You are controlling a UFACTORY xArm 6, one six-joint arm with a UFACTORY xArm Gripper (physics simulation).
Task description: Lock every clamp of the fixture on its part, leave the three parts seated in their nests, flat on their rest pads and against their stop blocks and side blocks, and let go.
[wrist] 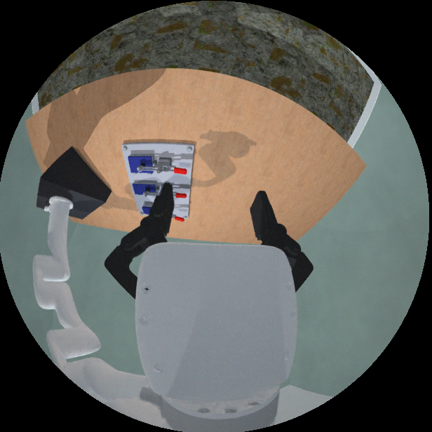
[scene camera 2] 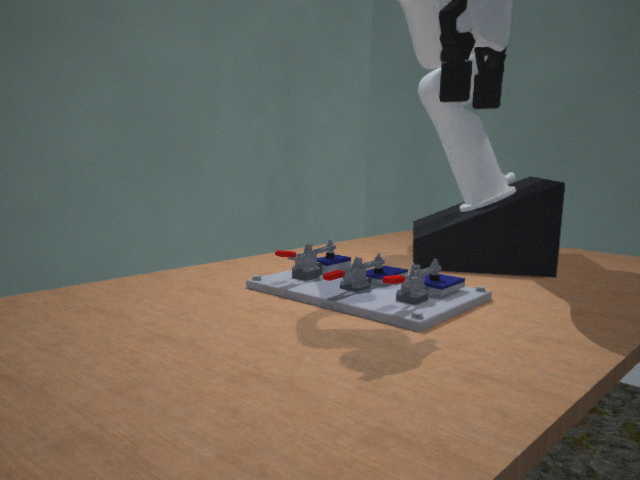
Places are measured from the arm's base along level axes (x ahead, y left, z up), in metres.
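Pixels of known places: gripper, fingertip midpoint: (scene camera 2: pixel 470 105); arm's base, origin of the base link: (scene camera 2: pixel 488 201).
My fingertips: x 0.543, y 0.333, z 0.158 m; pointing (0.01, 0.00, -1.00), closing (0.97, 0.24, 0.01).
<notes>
For each thing: its top centre in the pictures, then the offset to it from my fingertips. "spot": a spot on its surface instead. Level surfaces: height alone.
- grey fixture plate, surface spot: (scene camera 2: pixel 457 303) spot: dx -0.141, dy -0.104, dz -0.279 m
- left clamp, middle of its top: (scene camera 2: pixel 307 243) dx -0.058, dy -0.371, dz -0.216 m
- middle clamp, middle of its top: (scene camera 2: pixel 356 257) dx -0.076, dy -0.263, dz -0.227 m
- right clamp, middle of its top: (scene camera 2: pixel 414 264) dx -0.098, dy -0.155, dz -0.222 m
- wooden table, its level: dz -0.294 m
The grey fixture plate (scene camera 2: pixel 457 303) (wrist: pixel 145 149) lies on the table. Three blue-topped parts (scene camera 2: pixel 333 259) (scene camera 2: pixel 395 271) (scene camera 2: pixel 449 280) (wrist: pixel 134 164) stand on it in a row. Beside them are the left clamp (scene camera 2: pixel 307 260), middle clamp (scene camera 2: pixel 356 277) and right clamp (scene camera 2: pixel 413 286). Each red handle lies about level, pointing away from its part; each arm reaches over its part with its black tip at the blue top. Exact contact with pads, stop blocks and side blocks is too small to tell. My gripper (scene camera 2: pixel 471 103) (wrist: pixel 214 195) is open and empty, high above the table. One finger hides some of the fixture in the wrist view.
The black wedge-shaped base (scene camera 2: pixel 485 248) (wrist: pixel 72 185) with the white arm stands behind the fixture in the scene view. The wooden table (scene camera 2: pixel 206 387) (wrist: pixel 300 150) has an edge at the right of the scene view. Arm shadows fall on the table.
</notes>
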